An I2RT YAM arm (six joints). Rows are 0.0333 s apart.
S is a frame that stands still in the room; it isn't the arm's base.
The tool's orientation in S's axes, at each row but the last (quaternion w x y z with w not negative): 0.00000 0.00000 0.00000 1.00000; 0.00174 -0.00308 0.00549 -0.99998; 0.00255 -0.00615 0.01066 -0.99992; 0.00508 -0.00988 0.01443 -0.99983; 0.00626 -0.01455 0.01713 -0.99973; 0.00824 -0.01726 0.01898 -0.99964; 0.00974 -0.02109 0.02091 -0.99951; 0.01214 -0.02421 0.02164 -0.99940; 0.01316 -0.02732 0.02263 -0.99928; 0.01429 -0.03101 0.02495 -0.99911
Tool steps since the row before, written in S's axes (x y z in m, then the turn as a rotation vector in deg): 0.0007 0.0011 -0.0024 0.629 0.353 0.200; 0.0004 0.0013 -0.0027 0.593 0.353 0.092; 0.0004 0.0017 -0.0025 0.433 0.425 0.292; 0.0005 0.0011 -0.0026 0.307 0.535 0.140; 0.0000 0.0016 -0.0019 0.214 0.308 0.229; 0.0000 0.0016 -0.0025 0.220 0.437 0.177; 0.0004 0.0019 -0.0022 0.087 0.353 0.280; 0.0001 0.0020 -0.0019 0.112 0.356 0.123; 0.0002 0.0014 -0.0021 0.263 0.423 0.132; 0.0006 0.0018 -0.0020 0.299 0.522 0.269
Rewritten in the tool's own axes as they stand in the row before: -0.0007 -0.0011 -0.0024 -0.629 -0.353 0.200; -0.0004 -0.0013 -0.0027 -0.594 -0.352 0.092; -0.0004 -0.0016 -0.0025 -0.432 -0.429 0.288; -0.0006 -0.0010 -0.0026 -0.310 -0.536 0.131; -0.0001 -0.0015 -0.0020 -0.211 -0.313 0.225; -0.0001 -0.0015 -0.0026 -0.221 -0.440 0.168; -0.0005 -0.0018 -0.0023 -0.082 -0.363 0.269; -0.0002 -0.0019 -0.0020 -0.115 -0.358 0.113; -0.0004 -0.0013 -0.0021 -0.267 -0.422 0.127; -0.0008 -0.0017 -0.0020 -0.298 -0.527 0.261
